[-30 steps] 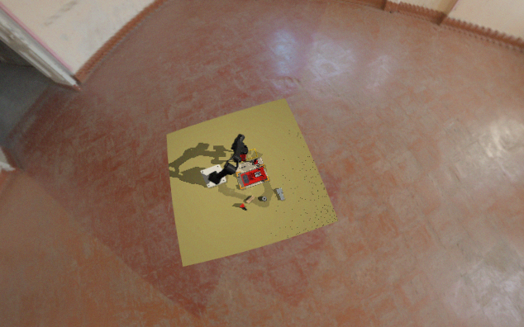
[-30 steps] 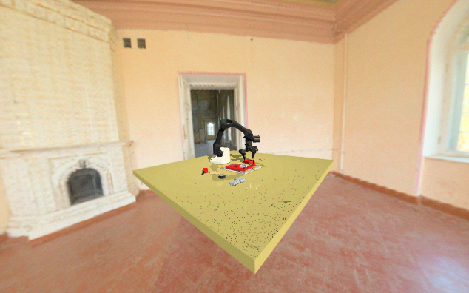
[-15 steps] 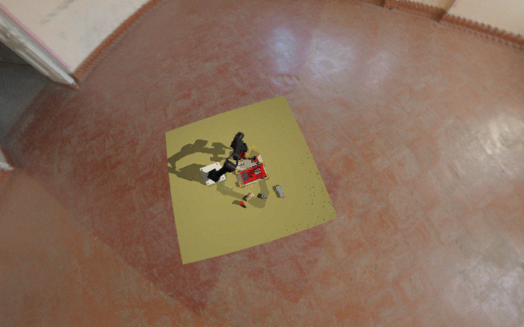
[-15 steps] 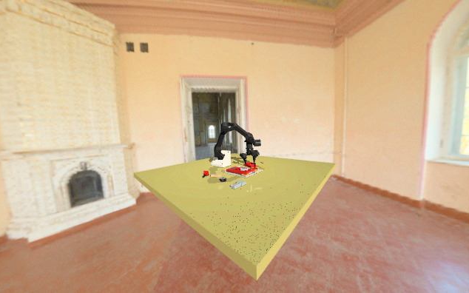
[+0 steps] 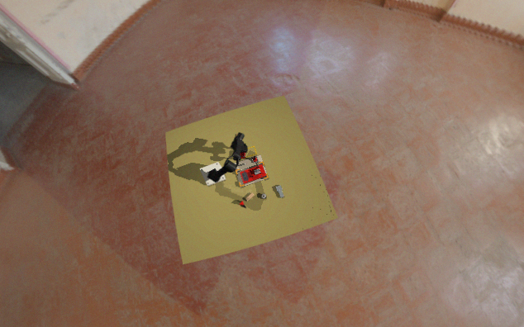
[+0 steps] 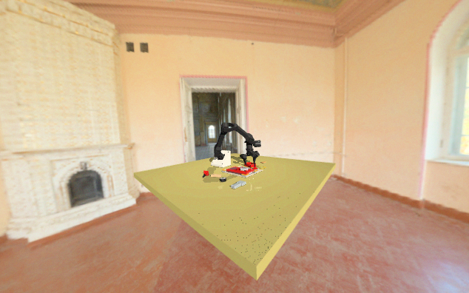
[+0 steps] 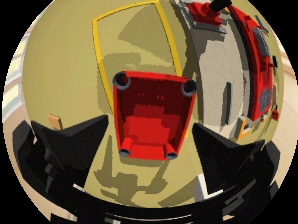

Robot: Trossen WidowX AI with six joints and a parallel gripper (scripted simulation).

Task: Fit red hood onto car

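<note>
Now: gripper tip 1 cm above the red hood.
</note>
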